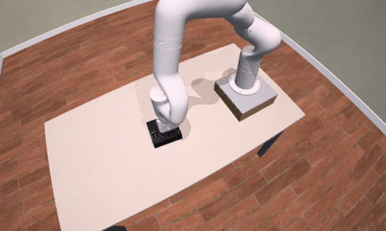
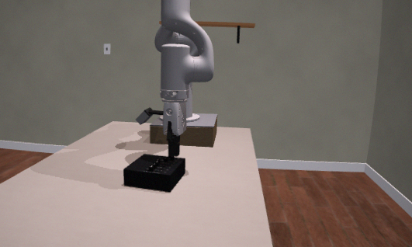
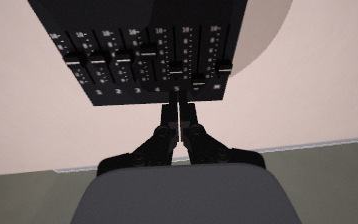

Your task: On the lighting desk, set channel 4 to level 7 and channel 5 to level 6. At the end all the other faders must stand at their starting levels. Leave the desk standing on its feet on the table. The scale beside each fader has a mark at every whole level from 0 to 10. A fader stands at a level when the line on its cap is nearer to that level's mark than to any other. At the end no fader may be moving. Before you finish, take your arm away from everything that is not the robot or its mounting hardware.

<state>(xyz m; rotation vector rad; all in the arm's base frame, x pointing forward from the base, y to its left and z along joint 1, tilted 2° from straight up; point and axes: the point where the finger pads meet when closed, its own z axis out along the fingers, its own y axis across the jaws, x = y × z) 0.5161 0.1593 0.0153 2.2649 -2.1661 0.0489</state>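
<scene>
Now: the channel 5 cap 30 mm to the right of my hand and 30 mm below it. The rest, counted from my hand: channel 6 cap (30 mm below, 20 mm behind, 10 mm to the right); channel 4 cap (40 mm to the right, 30 mm below, 20 mm ahead).
</scene>
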